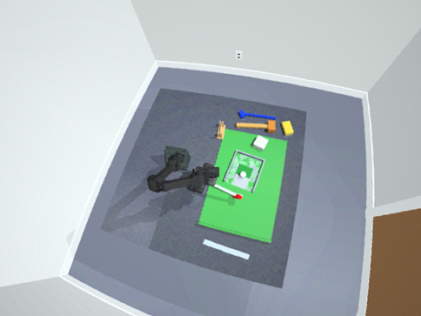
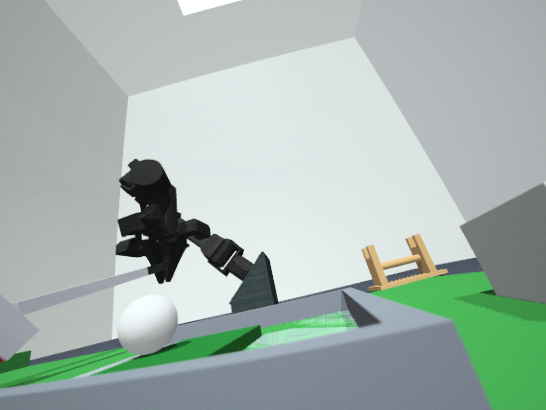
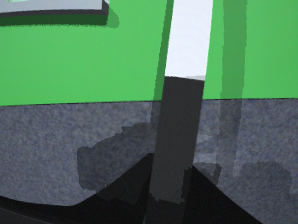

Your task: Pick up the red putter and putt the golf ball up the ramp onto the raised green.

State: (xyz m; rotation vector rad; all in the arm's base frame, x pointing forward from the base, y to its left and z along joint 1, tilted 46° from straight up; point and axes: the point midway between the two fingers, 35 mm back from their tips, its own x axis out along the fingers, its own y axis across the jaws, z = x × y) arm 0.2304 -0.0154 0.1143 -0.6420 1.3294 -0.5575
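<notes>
Right now the red putter is 12 cm ahead of my gripper tip. The rest, counted from my gripper tip: wooden putter stand 7 cm behind, 42 cm to the left, 6 cm below; white golf ball 21 cm ahead, 15 cm to the left, 6 cm below; pale strip 28 cm ahead, 34 cm to the right, 10 cm below.
</notes>
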